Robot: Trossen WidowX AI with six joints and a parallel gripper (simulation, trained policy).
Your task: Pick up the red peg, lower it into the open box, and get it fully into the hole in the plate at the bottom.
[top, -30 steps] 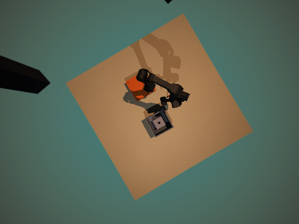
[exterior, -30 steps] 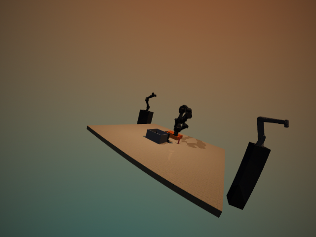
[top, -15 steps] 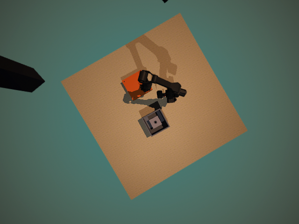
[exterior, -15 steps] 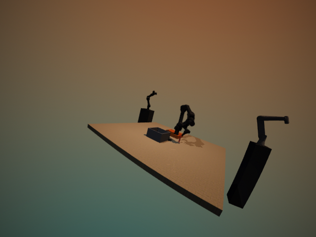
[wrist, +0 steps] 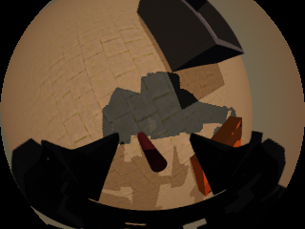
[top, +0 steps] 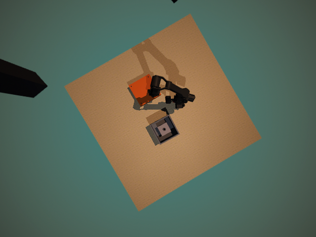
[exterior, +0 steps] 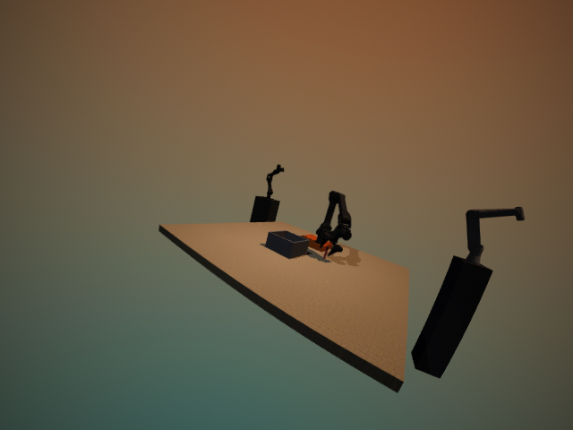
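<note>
The red peg lies 10 mm to the left of my gripper tip. The rest, counted from my gripper tip: dark box (210 mm to the right, 130 mm ahead, 20 mm below); then plate (210 mm to the right, 130 mm ahead).
</note>
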